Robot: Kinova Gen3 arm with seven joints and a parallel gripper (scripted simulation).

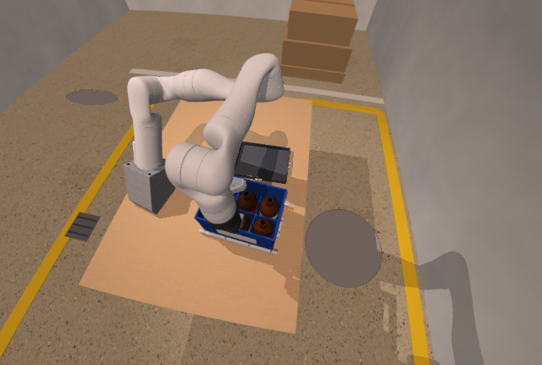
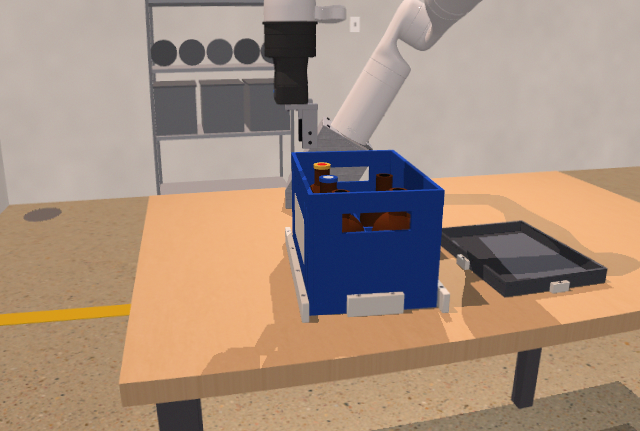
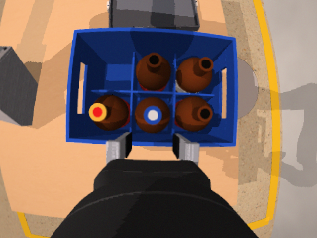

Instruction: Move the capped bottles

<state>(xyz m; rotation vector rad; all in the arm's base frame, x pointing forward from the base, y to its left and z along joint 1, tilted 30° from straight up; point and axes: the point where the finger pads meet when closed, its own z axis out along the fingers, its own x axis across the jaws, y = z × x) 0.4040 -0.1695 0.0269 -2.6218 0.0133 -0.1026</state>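
Right now my hand is 80 mm to the right of the blue crate and 150 mm above it. Round my hand: dark tray 20 mm behind, 360 mm to the left, 220 mm below.
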